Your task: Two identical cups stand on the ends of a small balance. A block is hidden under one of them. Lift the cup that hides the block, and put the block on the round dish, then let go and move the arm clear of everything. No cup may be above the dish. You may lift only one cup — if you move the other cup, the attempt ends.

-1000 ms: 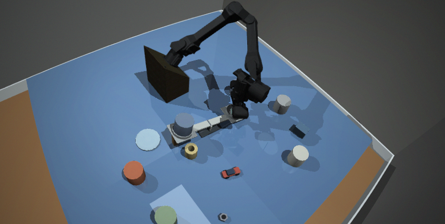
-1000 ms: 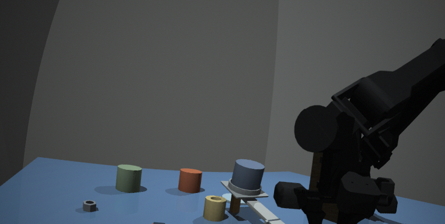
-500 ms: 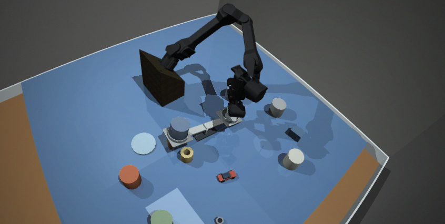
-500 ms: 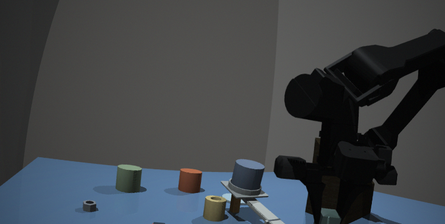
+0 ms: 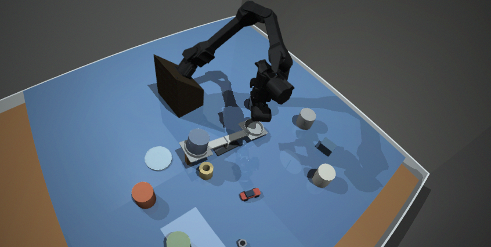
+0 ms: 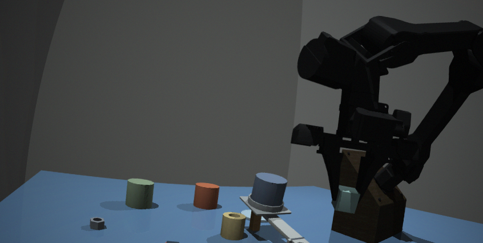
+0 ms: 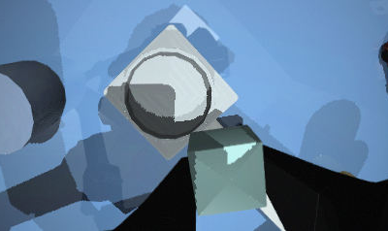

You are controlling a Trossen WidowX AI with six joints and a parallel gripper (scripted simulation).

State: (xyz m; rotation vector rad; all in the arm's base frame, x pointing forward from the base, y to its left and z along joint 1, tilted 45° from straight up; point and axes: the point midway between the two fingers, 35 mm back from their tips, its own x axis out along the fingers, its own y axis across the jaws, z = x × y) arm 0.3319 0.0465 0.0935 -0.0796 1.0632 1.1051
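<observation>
My gripper tip is 350 mm to the left of the round pale dish, 130 mm above it and 120 mm past it. From my gripper tip the other things lie so: pale green block (right at my gripper tip); blue-grey cup (150 mm to the left, 100 mm below, 100 mm behind); yellow ring (240 mm to the right, 110 mm below, 30 mm ahead).
</observation>
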